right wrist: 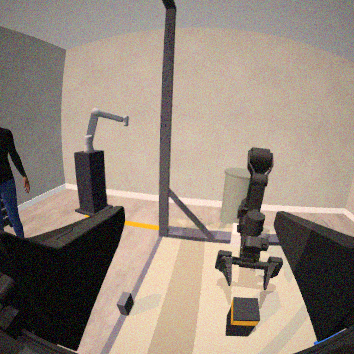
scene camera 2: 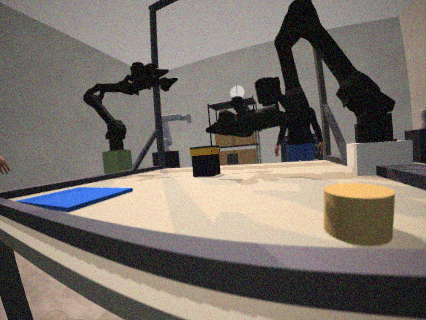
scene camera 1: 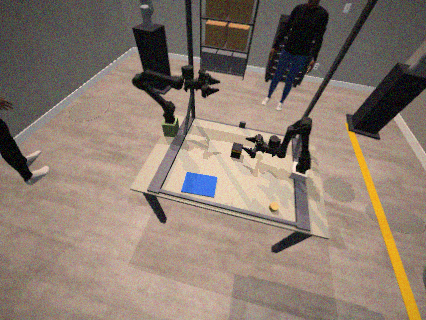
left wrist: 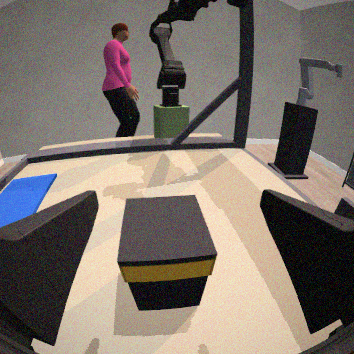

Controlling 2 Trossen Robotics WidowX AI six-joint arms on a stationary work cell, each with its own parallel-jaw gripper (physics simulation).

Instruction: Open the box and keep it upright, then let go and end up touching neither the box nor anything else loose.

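Frame: origin at the left arm's base, x right, y back, z down, level; metres.
Seen in the pictures: left gripper, between the fingertips: (right wrist: 247,287) (scene camera 2: 213,131) (scene camera 1: 243,142) (left wrist: 181,198); right gripper, between the fingertips: (right wrist: 203,217) (scene camera 2: 173,74) (scene camera 1: 219,85); left arm's base, origin of its link: (scene camera 2: 374,142) (scene camera 1: 300,169); right arm's base, origin of its link: (scene camera 1: 169,120) (left wrist: 170,105).
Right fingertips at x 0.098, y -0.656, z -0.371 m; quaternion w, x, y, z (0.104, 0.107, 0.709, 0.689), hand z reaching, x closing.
Pixels of each thing's top centre, then the offset from my right fingertips to it.
- small black box, centre of its top: (left wrist: 163,221) (right wrist: 246,307) (scene camera 2: 204,146) (scene camera 1: 237,146) dx -0.110, dy +0.208, dz +0.344 m
- flat blue mat, centre of its top: (left wrist: 15,197) (scene camera 2: 74,194) (scene camera 1: 199,183) dx -0.444, dy +0.068, dz +0.430 m
- yellow cylinder, centre of its top: (scene camera 2: 356,189) (scene camera 1: 274,205) dx -0.413, dy +0.544, dz +0.403 m
- small dark block, centre of its top: (right wrist: 123,297) (scene camera 2: 232,153) (scene camera 1: 243,122) dx +0.203, dy +0.164, dz +0.381 m
A small black box (scene camera 1: 236,150) (scene camera 2: 206,162) (left wrist: 167,230) (right wrist: 245,311) with a yellow band under its dark flat lid stands upright on the table. Its lid is closed. My left gripper (scene camera 1: 245,143) (scene camera 2: 209,129) (left wrist: 181,198) (right wrist: 247,287) is open and empty; it is just above the box on its right side in scene camera 1. In the left wrist view the box shows between and beyond the fingers, apart from both. My right gripper (scene camera 1: 218,86) (scene camera 2: 172,77) (right wrist: 203,217) is open and empty, raised high above the table's back left side, far from the box.
A flat blue mat (scene camera 1: 199,184) (scene camera 2: 77,197) (left wrist: 25,197) lies at the table's front left. A yellow cylinder (scene camera 1: 274,206) (scene camera 2: 359,215) stands at the front right. A small dark block (scene camera 1: 242,124) (right wrist: 125,303) is at the back edge. Upright posts (scene camera 2: 154,75) (right wrist: 167,125) rise at the table's corners.
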